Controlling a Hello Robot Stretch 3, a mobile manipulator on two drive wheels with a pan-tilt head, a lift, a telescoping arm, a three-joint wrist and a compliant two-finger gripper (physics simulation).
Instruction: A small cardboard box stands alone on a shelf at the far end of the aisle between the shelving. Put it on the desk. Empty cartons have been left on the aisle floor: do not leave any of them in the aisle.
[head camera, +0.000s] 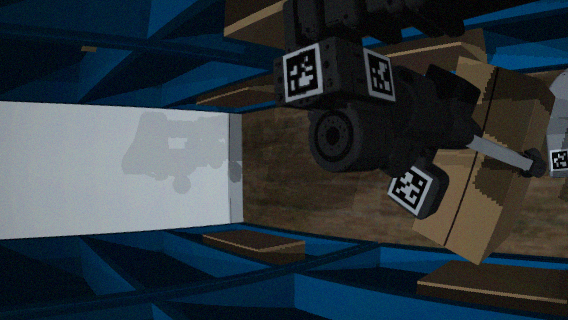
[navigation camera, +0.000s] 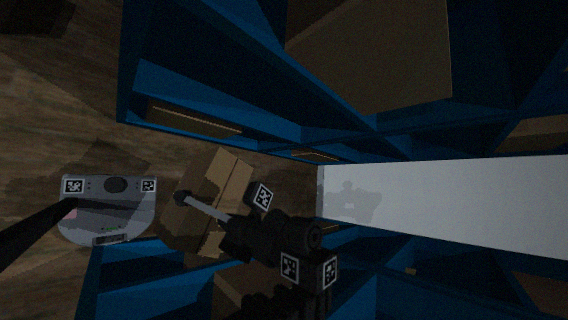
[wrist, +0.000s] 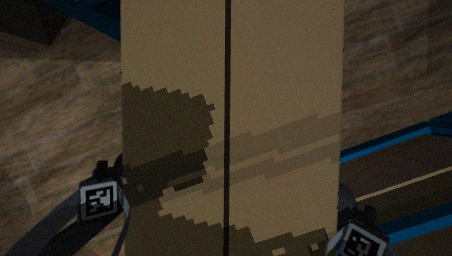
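Where they show: gripper, between the fingertips: (head camera: 490, 137) (wrist: 232, 185); robot's base, origin of its link: (navigation camera: 114, 184).
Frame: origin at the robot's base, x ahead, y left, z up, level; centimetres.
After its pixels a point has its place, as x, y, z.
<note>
A big empty-looking carton (head camera: 450, 210) @[5.6, -23.8, 81.7] (navigation camera: 237, 175) @[5.9, -24.9, 81.7] (wrist: 280, 75) @[2.1, -24.1, 81.9] with a dark seam is held off the floor, turned slantwise across the aisle. My gripper (wrist: 232, 185) @[-3.7, -18.5, 77.2] is shut on it, one fingertip at each side in the wrist view. In the head view one finger shows along the carton and the other is hidden. The carton hangs close to my base, between the shelf rows. A small light-brown box (head camera: 89, 49) @[-52.2, -138.6, 102.0] (navigation camera: 410, 271) @[-53.3, -138.2, 102.2] stands alone on a shelf near the white end wall. The desk cannot be made out for certain.
Blue shelving (head camera: 335, 260) @[27.0, -86.0, 33.9] (navigation camera: 345, 110) @[28.9, -55.9, 97.9] lines both sides, with brown boxes (head camera: 252, 240) (navigation camera: 195, 120) on it. The white wall (head camera: 75, 200) @[4.7, -183.0, 98.6] (navigation camera: 475, 200) @[-9.2, -182.1, 136.8] closes the far end. My base (navigation camera: 107, 220) @[-15.3, 1.5, 16.0] stands beside the carton. A dark object (navigation camera: 35, 17) shows at the navigation view's upper left.
</note>
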